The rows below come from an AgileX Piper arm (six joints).
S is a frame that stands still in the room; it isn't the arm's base.
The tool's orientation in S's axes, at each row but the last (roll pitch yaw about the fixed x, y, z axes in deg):
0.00 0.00 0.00
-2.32 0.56 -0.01
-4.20 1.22 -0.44
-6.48 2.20 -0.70
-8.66 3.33 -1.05
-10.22 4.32 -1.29
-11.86 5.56 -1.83
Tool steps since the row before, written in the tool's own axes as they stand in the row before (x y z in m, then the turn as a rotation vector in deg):
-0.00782 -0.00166 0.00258 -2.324 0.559 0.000
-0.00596 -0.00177 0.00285 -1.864 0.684 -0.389
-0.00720 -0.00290 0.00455 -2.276 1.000 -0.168
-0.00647 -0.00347 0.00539 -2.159 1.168 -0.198
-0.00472 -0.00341 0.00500 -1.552 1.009 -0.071
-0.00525 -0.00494 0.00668 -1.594 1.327 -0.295
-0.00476 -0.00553 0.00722 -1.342 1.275 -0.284
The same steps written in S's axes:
-0.00782 -0.00166 0.00258 -2.324 0.559 0.000
-0.00593 -0.00165 0.00298 -1.868 0.668 -0.398
-0.00712 -0.00250 0.00490 -2.273 1.002 -0.192
-0.00628 -0.00276 0.00599 -2.156 1.165 -0.245
-0.00444 -0.00254 0.00572 -1.544 1.015 -0.132
-0.00476 -0.00357 0.00782 -1.600 1.290 -0.404
-0.00407 -0.00380 0.00863 -1.349 1.233 -0.407

